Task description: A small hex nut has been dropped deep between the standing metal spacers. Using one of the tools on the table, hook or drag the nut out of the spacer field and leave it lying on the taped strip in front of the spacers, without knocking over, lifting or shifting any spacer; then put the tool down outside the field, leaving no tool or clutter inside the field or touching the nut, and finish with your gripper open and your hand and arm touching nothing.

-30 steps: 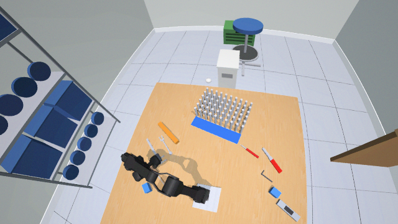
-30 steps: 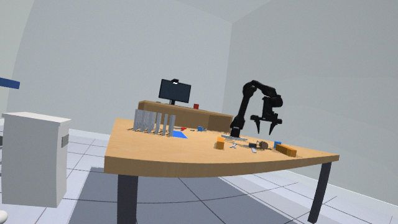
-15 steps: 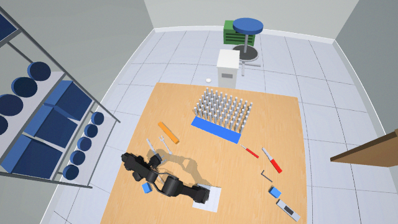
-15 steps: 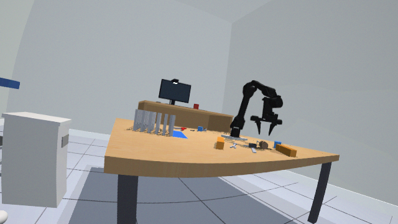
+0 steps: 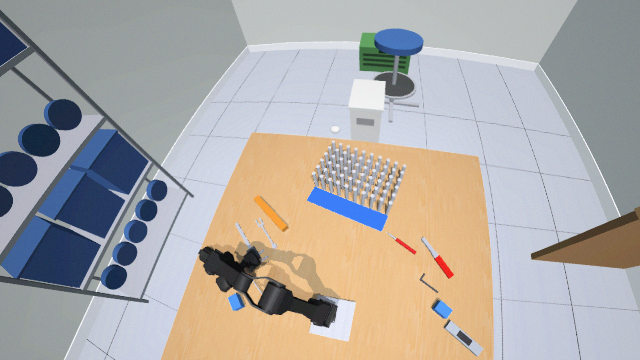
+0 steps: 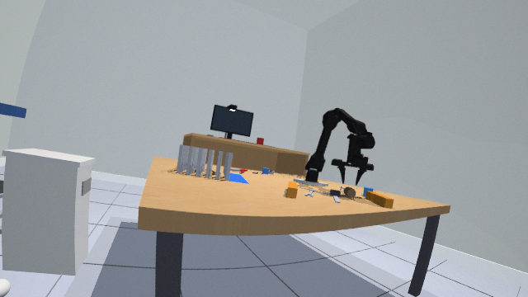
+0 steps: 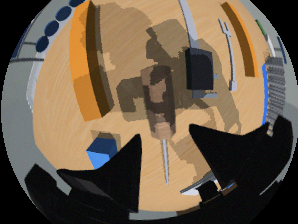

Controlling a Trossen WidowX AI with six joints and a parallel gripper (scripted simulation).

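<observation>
My gripper tip is now 60 mm to the left of the brown-handled hook tool, 50 mm past it and 30 mm above it. Round my gripper tip: red screwdriver (590 mm to the right, 250 mm ahead, 40 mm below); then blue taped strip (370 mm ahead, 360 mm to the right, 50 mm below); then small wrench (200 mm ahead, 40 mm below, 20 mm to the right).
</observation>
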